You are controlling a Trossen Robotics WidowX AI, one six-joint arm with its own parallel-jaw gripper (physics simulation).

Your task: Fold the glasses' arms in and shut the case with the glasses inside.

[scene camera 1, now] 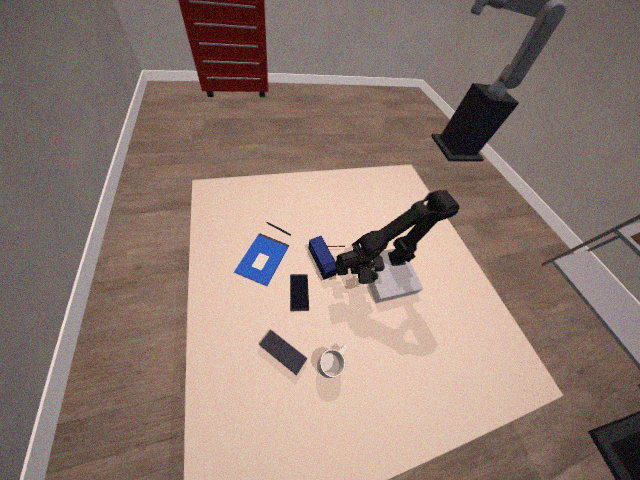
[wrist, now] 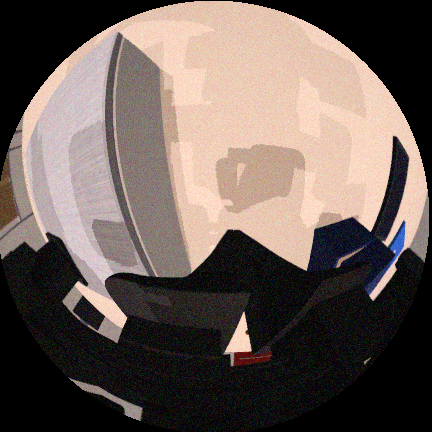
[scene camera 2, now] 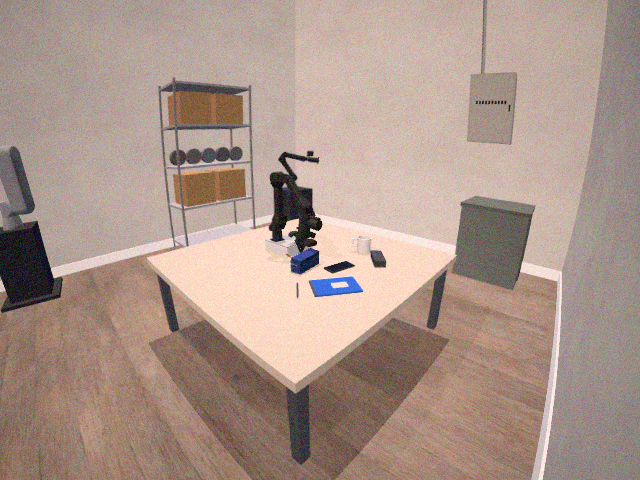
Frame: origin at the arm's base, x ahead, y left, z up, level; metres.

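Seen in the pictures: gripper, between the fingertips: [scene camera 1: 355, 272] [wrist: 232, 235]; arm's base, origin of its link: [scene camera 1: 396, 258] [wrist: 64, 257] [scene camera 2: 277, 239].
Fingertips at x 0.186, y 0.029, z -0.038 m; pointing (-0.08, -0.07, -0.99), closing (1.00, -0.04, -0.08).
Offsets run from my fingertips to a thing's top centre. "*": to the spot under its first point. Level surfaces: height alone.
The dark blue glasses case [scene camera 1: 322, 256] [scene camera 2: 304, 261] [wrist: 342, 241] lies on the table {dz -0.022 m} [scene camera 1: 366, 405], left of the arm's base. A thin brown rod {* dx +0.062, dy -0.117, dz +0.029 m} [scene camera 1: 337, 246], seemingly a glasses arm, sticks out from behind the case toward the robot. The rest of the glasses is hidden. My gripper [scene camera 1: 341, 263] [scene camera 2: 304, 247] [wrist: 232, 235] is shut with nothing between the fingers. It sits low at the case's near right end, touching it or almost so. In the wrist view the case shows just right of the closed fingers.
The grey base plate [scene camera 1: 396, 281] [wrist: 80, 169] is right of the gripper. A black phone {dx +0.247, dy +0.051, dz -0.013 m} [scene camera 1: 299, 291] [wrist: 393, 193], a blue notebook {dx +0.383, dy -0.115, dz -0.013 m} [scene camera 1: 262, 258] [scene camera 2: 335, 286] and a pen {dx +0.309, dy -0.266, dz -0.012 m} [scene camera 1: 278, 229] lie left. A white mug {* dx +0.171, dy +0.322, dz -0.013 m} [scene camera 1: 330, 363] and a dark flat box {dx +0.329, dy +0.262, dz +0.014 m} [scene camera 1: 283, 351] lie nearer the front.
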